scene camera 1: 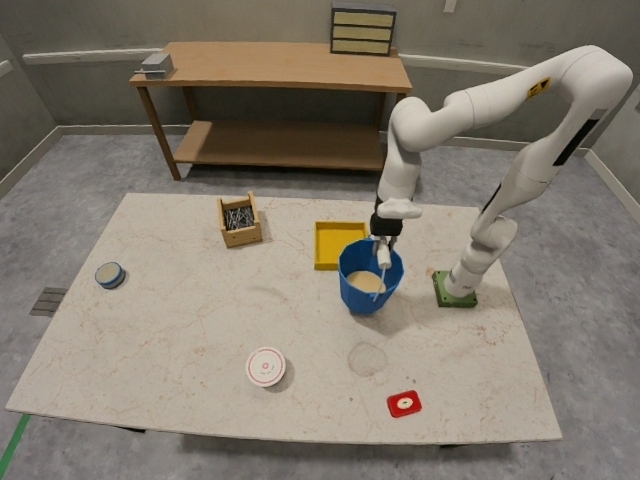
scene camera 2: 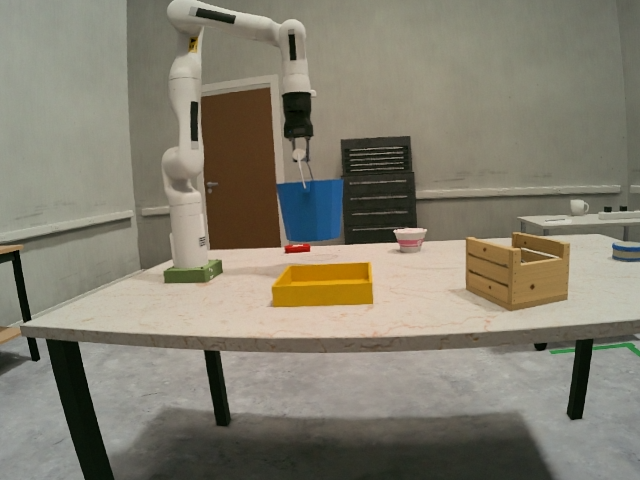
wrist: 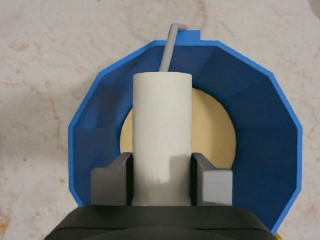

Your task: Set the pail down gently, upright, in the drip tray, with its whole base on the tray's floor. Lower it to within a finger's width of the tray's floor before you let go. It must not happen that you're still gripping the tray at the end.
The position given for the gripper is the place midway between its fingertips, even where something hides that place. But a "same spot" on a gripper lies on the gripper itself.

The gripper shows in scene camera 1, in scene camera 2 [302, 161] and in the wrist view. The same spot on the gripper: [wrist: 113, 185] is [scene camera 1: 393, 238].
